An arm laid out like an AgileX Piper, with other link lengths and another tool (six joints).
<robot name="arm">
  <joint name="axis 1" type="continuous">
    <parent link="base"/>
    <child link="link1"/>
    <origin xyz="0 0 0.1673" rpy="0 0 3.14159"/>
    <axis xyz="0 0 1"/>
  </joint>
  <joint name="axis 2" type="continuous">
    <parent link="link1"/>
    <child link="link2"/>
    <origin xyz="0 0 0" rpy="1.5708 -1.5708 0"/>
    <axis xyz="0 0 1"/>
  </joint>
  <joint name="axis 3" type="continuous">
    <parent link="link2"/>
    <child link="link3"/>
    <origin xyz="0.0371 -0.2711 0"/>
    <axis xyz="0 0 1"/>
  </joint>
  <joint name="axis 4" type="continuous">
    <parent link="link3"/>
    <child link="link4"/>
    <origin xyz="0.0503 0.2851 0" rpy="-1.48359 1.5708 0"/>
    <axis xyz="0 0 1"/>
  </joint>
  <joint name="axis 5" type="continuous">
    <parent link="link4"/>
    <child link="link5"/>
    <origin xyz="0 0 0" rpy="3.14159 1.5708 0"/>
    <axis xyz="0 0 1"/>
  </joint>
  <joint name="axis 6" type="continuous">
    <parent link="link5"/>
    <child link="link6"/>
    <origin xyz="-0.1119 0 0" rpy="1.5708 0 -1.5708"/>
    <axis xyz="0 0 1"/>
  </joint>
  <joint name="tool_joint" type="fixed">
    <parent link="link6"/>
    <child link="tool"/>
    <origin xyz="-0.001 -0.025 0.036" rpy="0 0.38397 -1.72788"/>
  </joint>
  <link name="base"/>
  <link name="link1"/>
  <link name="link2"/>
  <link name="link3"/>
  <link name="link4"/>
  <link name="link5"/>
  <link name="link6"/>
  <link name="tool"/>
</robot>
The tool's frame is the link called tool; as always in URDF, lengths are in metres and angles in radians. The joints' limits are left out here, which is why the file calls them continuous.
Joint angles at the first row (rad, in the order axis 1, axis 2, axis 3, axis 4, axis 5, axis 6):
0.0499 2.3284 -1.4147 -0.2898 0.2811 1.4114
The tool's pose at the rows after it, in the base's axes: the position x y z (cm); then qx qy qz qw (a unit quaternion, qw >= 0):
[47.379 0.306 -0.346 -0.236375 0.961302 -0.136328 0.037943]
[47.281 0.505 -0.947 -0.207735 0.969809 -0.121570 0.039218]
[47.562 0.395 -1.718 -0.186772 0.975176 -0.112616 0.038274]
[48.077 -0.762 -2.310 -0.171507 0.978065 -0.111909 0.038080]
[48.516 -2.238 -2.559 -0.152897 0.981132 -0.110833 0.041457]
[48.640 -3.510 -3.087 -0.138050 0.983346 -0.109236 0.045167]
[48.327 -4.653 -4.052 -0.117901 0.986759 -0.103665 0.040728]
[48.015 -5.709 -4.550 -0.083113 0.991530 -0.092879 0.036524]
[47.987 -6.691 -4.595 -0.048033 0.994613 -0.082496 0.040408]
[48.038 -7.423 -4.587 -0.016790 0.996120 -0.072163 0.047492]
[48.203 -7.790 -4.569 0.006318 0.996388 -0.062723 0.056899]
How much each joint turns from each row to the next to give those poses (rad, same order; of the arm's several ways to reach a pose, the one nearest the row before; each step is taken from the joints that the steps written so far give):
0.0000 0.0143 0.0000 -0.0001 -0.0152 0.0906
0.0000 0.0132 -0.0004 -0.0008 -0.0127 0.0684
-0.0050 0.0282 -0.0228 0.0000 -0.0025 0.0427
-0.0249 0.0287 -0.0310 0.0000 0.0000 0.0067
-0.0317 0.0170 -0.0216 0.0040 -0.0055 0.0033
-0.0277 0.0165 -0.0077 -0.0009 -0.0189 0.0060
-0.0258 0.0218 -0.0021 0.0000 -0.0122 0.0198
-0.0249 0.0105 -0.0012 0.0009 -0.0004 0.0500
-0.0235 0.0021 -0.0018 -0.0010 -0.0073 0.0533
-0.0183 0.0008 0.0000 -0.0022 -0.0134 0.0523
-0.0107 0.0012 0.0000 0.0000 -0.0184 0.0416

